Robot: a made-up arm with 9 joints. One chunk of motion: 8 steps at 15 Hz.
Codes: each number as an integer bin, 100 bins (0 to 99) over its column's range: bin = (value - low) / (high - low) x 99, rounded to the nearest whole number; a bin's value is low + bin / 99 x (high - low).
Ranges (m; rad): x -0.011..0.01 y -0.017..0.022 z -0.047..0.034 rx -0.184..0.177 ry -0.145..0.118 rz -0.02..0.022
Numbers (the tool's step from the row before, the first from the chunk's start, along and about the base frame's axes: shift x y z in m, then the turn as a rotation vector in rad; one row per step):
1: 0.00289 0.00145 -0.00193 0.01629 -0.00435 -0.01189
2: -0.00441 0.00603 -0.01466 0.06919 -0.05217 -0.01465
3: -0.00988 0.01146 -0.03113 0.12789 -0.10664 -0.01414
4: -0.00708 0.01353 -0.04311 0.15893 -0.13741 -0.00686
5: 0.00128 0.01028 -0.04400 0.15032 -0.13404 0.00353
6: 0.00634 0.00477 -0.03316 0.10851 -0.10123 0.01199
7: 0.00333 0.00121 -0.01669 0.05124 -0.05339 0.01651
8: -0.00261 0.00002 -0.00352 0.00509 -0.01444 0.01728
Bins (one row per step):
1: 65 47 55 55 53 19
2: 31 58 40 69 35 13
3: 5 72 19 86 14 14
4: 18 77 5 94 3 31
5: 58 69 4 92 4 55
6: 82 55 17 80 16 75
7: 68 46 37 65 34 86
8: 40 43 53 52 49 88

